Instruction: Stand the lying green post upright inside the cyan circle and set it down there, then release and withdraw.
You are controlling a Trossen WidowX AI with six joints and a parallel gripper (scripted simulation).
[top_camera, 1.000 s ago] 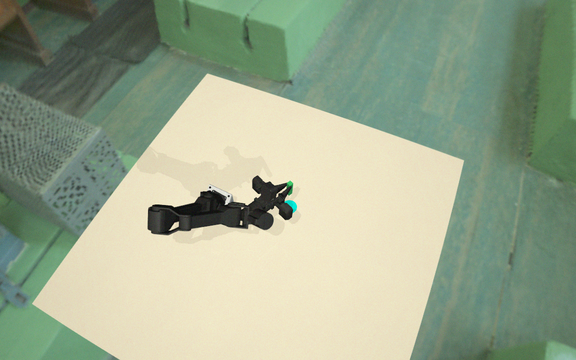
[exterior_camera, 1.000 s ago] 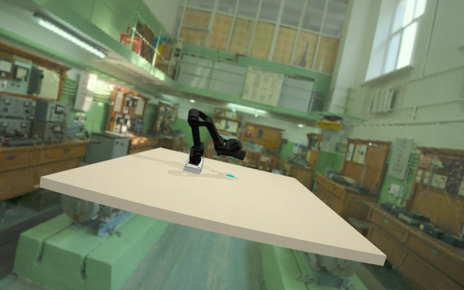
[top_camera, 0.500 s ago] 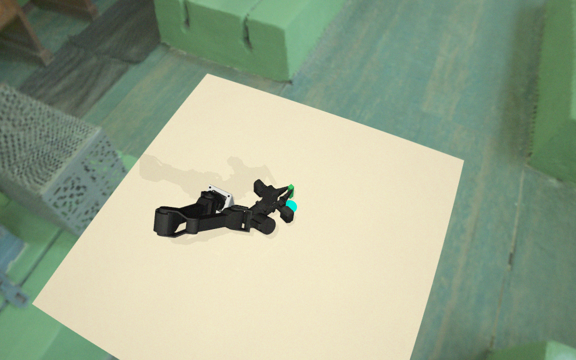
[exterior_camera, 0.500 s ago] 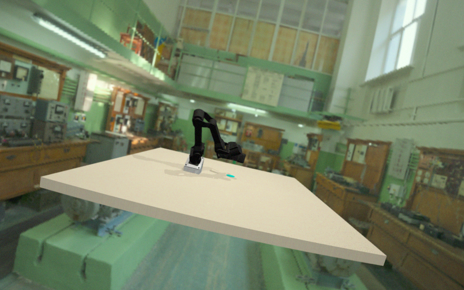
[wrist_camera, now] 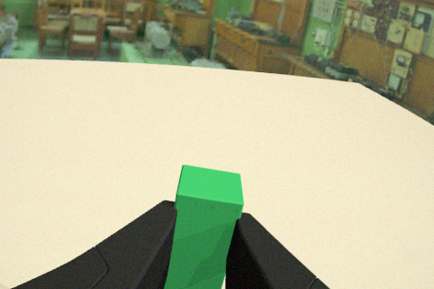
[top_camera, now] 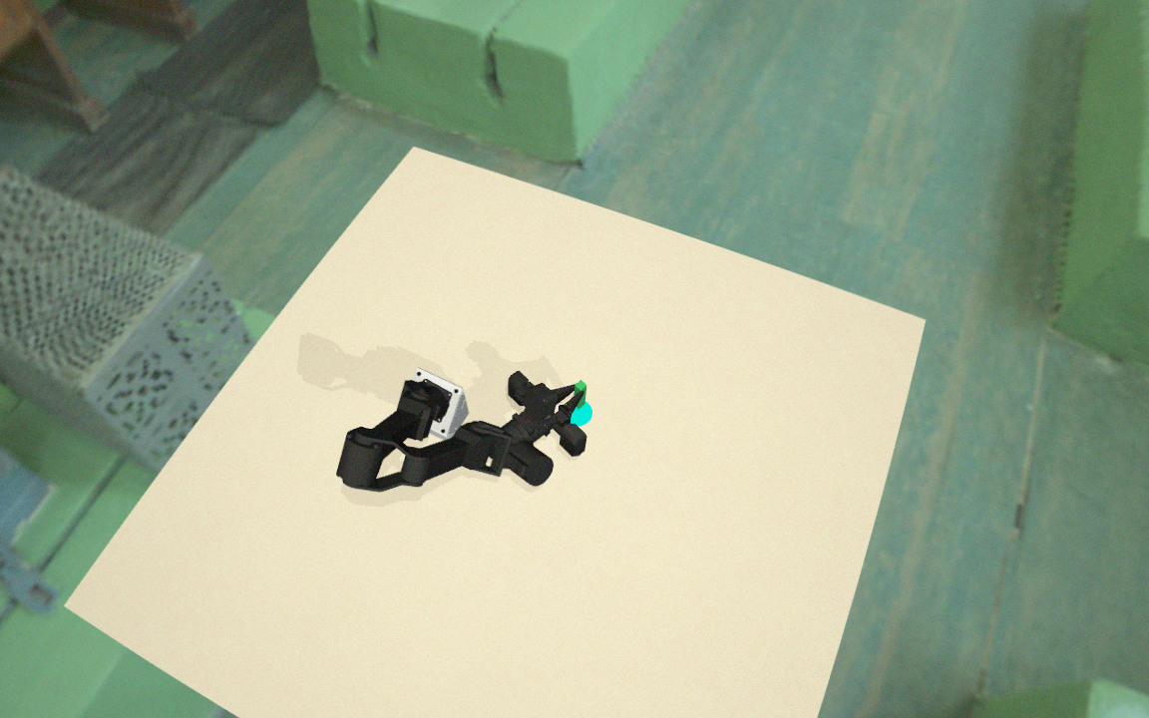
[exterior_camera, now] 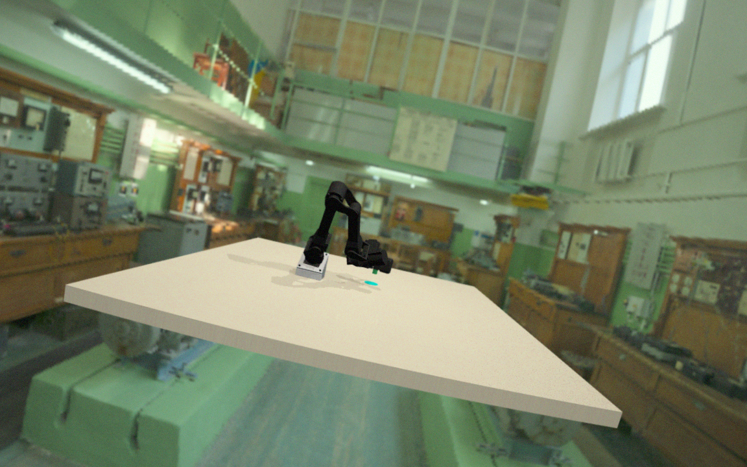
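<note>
My gripper tip is now 100 mm above the cyan circle and 10 mm past it. Round my gripper tip: green post 20 mm below.
</note>
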